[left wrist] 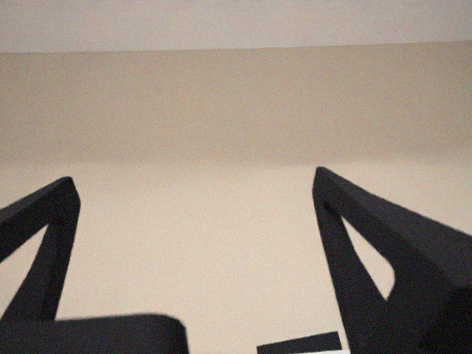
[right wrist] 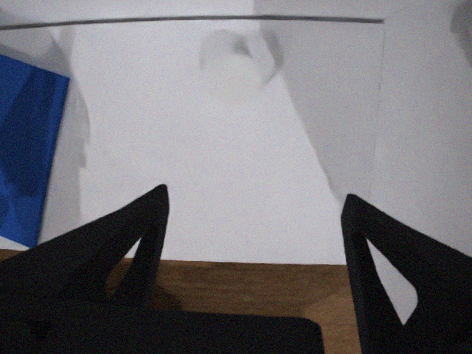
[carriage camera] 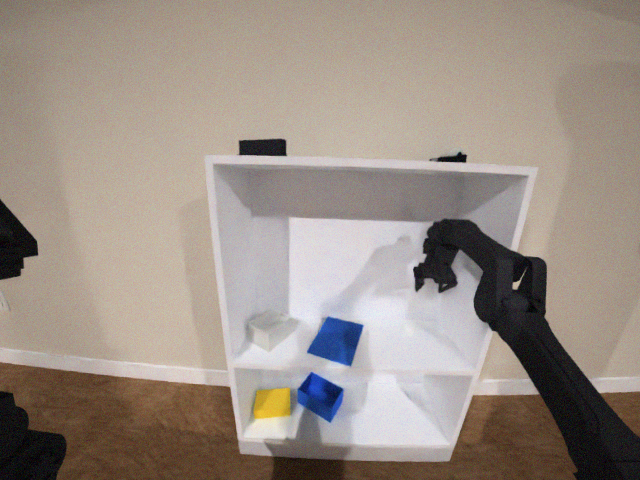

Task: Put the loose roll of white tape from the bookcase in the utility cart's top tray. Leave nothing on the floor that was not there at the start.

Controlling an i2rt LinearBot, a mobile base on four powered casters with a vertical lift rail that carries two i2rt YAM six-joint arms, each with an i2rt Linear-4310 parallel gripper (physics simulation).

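Places are measured from the left arm's base along level axes (x ahead, y right, z down), in centimetres.
Pixels of known places: left gripper, between the fingertips: (left wrist: 197,183); right gripper, between the fingertips: (right wrist: 256,201) (carriage camera: 427,291).
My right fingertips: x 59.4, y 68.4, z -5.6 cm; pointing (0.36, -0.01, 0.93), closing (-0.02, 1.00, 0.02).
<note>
For each thing: its top centre in the pictures, then the offset to it from my right fingertips. "spot": a spot on its surface instead.
- white tape roll, centre of its top: (right wrist: 235,81) (carriage camera: 408,324) dx +5.7, dy -2.0, dz +17.5 cm
- whitish box, a spot on its surface: (carriage camera: 271,330) spot: dx -0.4, dy -54.5, dz +18.9 cm
- blue box, centre of its top: (carriage camera: 337,337) dx -1.7, dy -29.9, dz +19.1 cm
- blue bin, centre of its top: (carriage camera: 320,389) dx +0.6, dy -35.4, dz +47.6 cm
- yellow box, centre of its top: (carriage camera: 272,398) dx -3.0, dy -54.7, dz +50.6 cm
- black box, centre of its top: (left wrist: 295,341) (carriage camera: 261,140) dx -1.7, dy -55.2, dz -46.3 cm
- dark item, centre of its top: (carriage camera: 451,146) dx +8.7, dy +4.1, dz -47.9 cm
The white tape roll (carriage camera: 409,328) (right wrist: 234,79) is pale and hard to see against the white shelf. It lies on the bookcase's upper shelf, right of the blue box, near the back panel. The white bookcase (carriage camera: 361,164) stands against the wall. My right gripper (carriage camera: 431,288) (right wrist: 256,201) is open and empty, above the shelf and apart from the tape; in the right wrist view the tape lies beyond its fingertips. My left gripper (left wrist: 197,183) is open and empty, facing the wall. The utility cart does not show in these views.
The upper shelf holds a whitish box (carriage camera: 271,330) and a blue box (carriage camera: 337,341) (right wrist: 25,145). A blue bin (carriage camera: 320,396) and a yellow box (carriage camera: 272,403) are in the lower compartment. A black box (carriage camera: 262,147) and a dark item (carriage camera: 454,158) are on top.
</note>
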